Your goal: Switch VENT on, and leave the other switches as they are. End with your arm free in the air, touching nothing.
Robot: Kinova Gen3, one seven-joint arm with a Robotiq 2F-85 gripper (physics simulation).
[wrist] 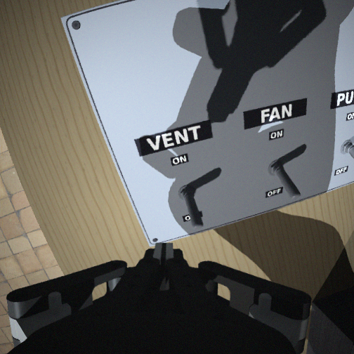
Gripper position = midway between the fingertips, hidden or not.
Observation:
In view: the gripper point(163, 254) and a grey panel point(208, 104).

